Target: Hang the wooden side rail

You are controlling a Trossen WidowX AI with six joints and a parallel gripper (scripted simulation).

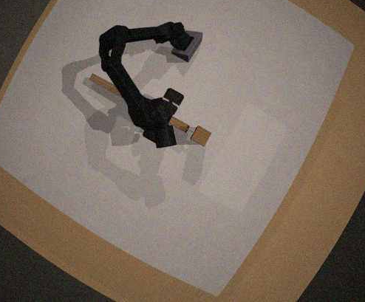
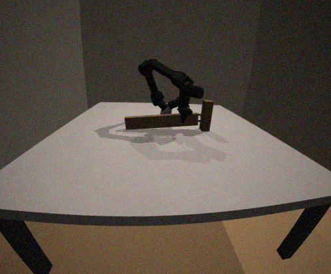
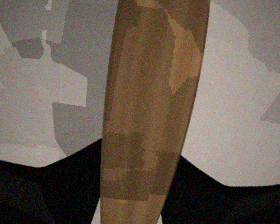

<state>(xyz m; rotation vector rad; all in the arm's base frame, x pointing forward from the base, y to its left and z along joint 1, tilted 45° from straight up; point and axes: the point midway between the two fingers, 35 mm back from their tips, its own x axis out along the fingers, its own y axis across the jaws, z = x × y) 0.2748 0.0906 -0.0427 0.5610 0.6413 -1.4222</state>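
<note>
Now: the headboard post 1 cm behind my gripper tip, 14 cm to the left of it and 4 cm above it.
</note>
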